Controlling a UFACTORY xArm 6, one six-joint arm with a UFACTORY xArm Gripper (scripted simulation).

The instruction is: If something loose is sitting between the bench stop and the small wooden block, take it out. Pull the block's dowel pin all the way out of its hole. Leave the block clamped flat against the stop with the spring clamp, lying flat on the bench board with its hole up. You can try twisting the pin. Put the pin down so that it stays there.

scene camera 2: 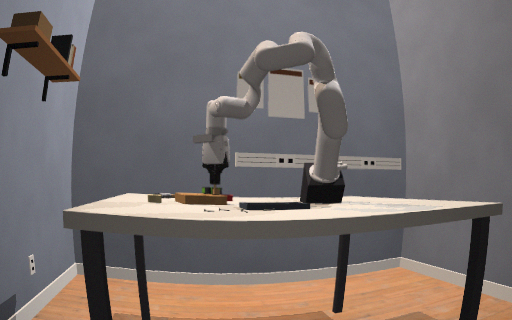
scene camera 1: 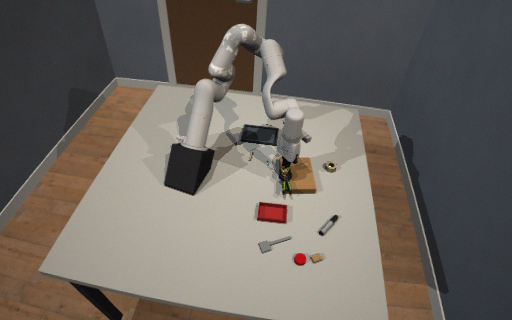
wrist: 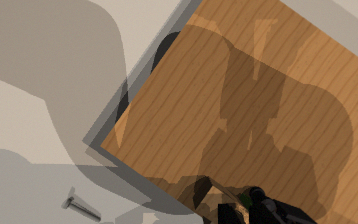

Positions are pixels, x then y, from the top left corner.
Labels:
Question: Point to a bench stop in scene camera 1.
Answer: At 302, 181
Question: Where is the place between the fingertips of my gripper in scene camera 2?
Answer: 214, 184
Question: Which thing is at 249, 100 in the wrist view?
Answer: A bench stop.

